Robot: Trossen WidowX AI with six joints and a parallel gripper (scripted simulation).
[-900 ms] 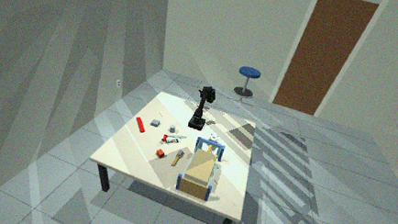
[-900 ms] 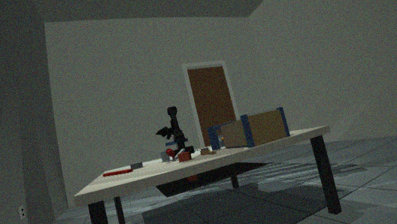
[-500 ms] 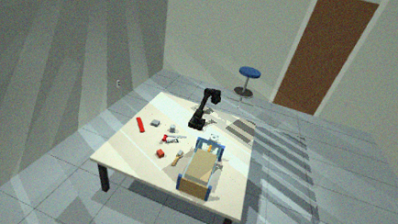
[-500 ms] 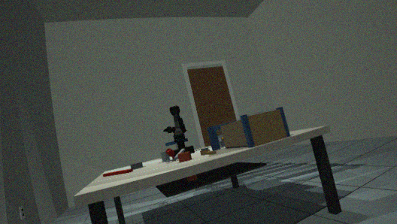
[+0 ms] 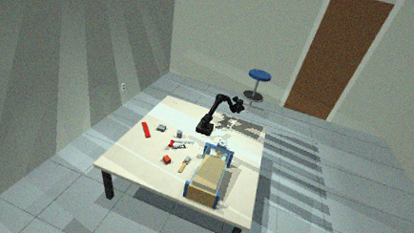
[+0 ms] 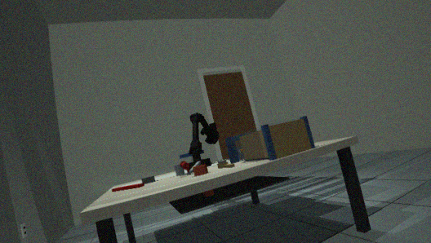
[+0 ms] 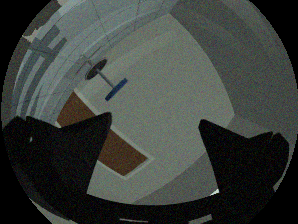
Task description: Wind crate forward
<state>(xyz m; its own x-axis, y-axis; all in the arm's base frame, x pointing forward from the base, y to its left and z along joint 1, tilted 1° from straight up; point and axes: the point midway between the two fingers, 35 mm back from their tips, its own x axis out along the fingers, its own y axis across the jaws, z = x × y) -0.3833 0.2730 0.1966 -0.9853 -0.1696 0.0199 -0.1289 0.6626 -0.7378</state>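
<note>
The winch handle lies 78 cm ahead of my gripper tip, 43 cm to the right of it and 22 cm below it. Round my gripper tip: winch 60 cm ahead, 22 cm below, 3 cm to the right; thin grey bar 67 cm ahead, 39 cm to the right, 25 cm below; blue frame 77 cm ahead, 14 cm below, 4 cm to the right.
</note>
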